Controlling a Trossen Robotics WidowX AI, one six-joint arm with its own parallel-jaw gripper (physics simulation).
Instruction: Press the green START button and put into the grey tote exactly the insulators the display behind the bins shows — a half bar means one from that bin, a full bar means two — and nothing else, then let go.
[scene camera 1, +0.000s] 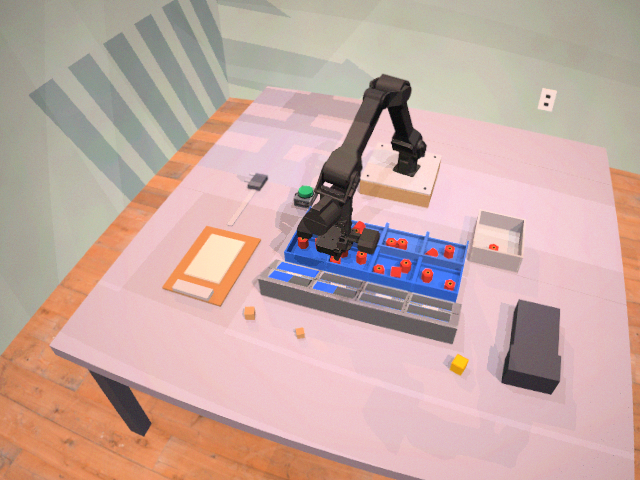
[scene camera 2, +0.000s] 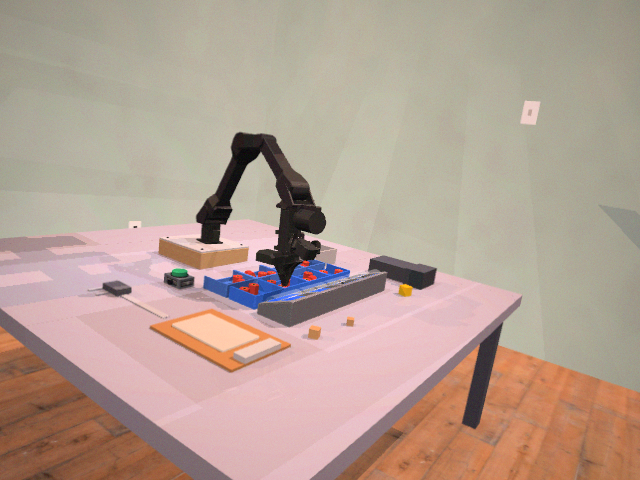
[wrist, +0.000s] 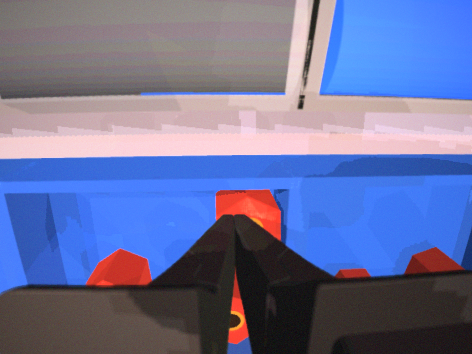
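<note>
My gripper (scene camera 1: 337, 256) (scene camera 2: 285, 283) (wrist: 233, 225) is shut and empty, its tips low in the front-row bin second from the left in scene camera 1. In the wrist view a red insulator (wrist: 250, 201) stands just beyond the tips; another is partly hidden by the fingers. The blue bins (scene camera 1: 439, 291) (scene camera 2: 242, 298) (wrist: 150, 170) hold several red insulators. The grey display (scene camera 1: 356, 311) (scene camera 2: 330, 304) shows a full and a half blue bar at the left and a half bar beside them; glare blurs the right cells. One insulator (scene camera 1: 493, 247) lies in the grey tote (scene camera 1: 493, 259). The START button (scene camera 1: 305, 191) (scene camera 2: 179, 272) is green.
A dark block (scene camera 1: 532, 343) (scene camera 2: 398, 269) stands right of the display. A yellow cube (scene camera 1: 459, 364) and two small orange cubes (scene camera 1: 249, 312) (scene camera 1: 299, 332) lie in front. An orange board (scene camera 1: 169, 284) (scene camera 2: 230, 365) and a dark plug-like object (scene camera 1: 257, 181) lie left of the bins.
</note>
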